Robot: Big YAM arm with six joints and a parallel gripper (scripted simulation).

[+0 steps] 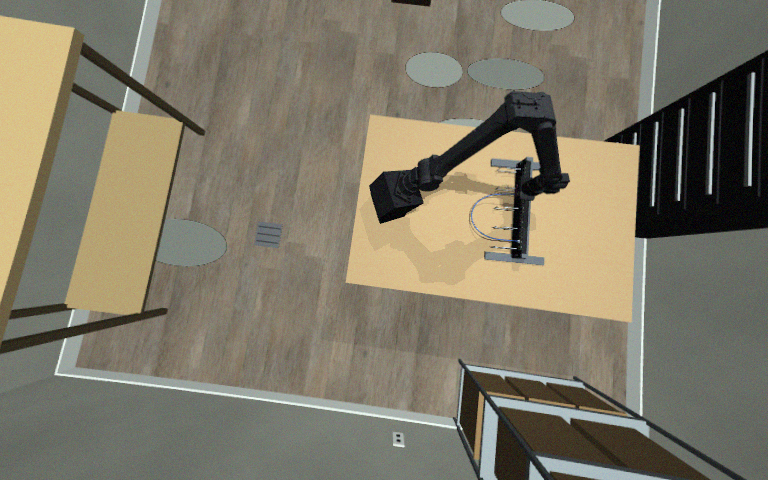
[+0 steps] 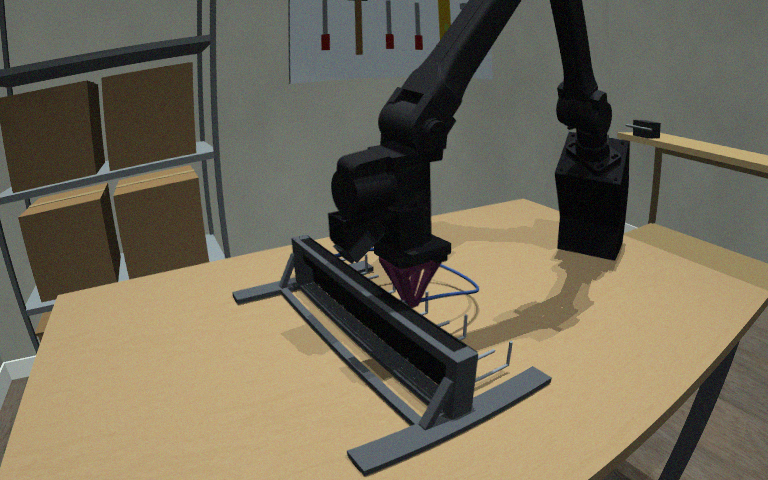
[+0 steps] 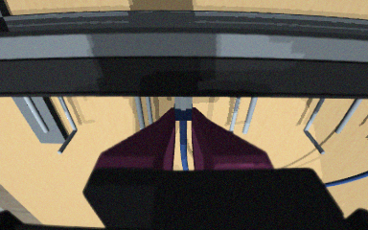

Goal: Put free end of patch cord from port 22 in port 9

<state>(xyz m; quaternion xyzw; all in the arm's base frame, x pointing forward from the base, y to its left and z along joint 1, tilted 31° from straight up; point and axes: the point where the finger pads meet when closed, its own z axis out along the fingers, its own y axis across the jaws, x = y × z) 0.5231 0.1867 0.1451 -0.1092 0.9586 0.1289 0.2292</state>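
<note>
Now: hand 2 cm short of the grey plug and 1 cm to the right of it.
</note>
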